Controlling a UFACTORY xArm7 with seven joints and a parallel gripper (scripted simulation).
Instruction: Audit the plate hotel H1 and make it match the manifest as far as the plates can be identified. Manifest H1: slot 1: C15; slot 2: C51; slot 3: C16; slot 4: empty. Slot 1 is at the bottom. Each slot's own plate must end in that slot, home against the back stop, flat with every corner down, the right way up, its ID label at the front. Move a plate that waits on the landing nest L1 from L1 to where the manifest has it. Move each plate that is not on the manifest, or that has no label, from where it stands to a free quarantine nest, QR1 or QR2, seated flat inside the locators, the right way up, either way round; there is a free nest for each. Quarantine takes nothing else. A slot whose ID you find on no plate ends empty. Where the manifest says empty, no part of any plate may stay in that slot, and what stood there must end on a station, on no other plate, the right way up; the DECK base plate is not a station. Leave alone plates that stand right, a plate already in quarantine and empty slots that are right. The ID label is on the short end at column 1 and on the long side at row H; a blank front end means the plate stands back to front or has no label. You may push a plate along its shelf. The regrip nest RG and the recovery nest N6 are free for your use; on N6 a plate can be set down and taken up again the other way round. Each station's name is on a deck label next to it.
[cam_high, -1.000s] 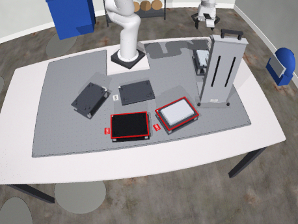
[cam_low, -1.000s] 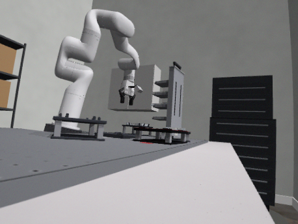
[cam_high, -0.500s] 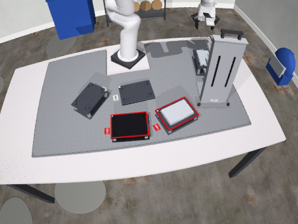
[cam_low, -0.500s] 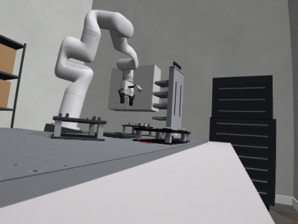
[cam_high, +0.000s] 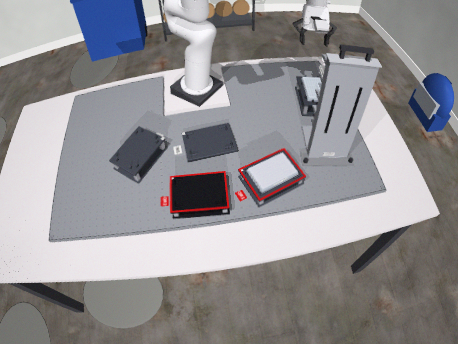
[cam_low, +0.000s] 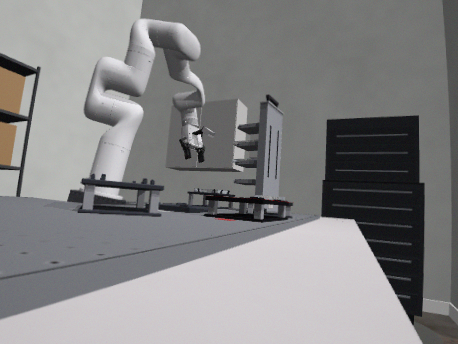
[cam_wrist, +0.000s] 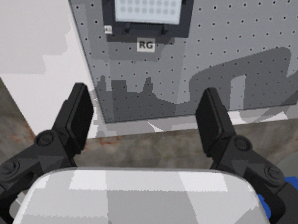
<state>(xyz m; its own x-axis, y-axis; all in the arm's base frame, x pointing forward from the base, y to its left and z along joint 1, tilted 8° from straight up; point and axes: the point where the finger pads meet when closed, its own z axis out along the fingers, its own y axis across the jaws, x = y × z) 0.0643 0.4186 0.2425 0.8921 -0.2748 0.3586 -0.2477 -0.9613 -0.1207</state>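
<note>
Now: the RG label 21 cm below my hand. The rest, counted from my hand: H1 label (25 cm ahead, 21 cm below, 4 cm to the left); then white plate (40 cm ahead, 31 cm to the right, 17 cm below); then plate labelled C16 (28 cm ahead, 7 cm to the right, 5 cm above).
</note>
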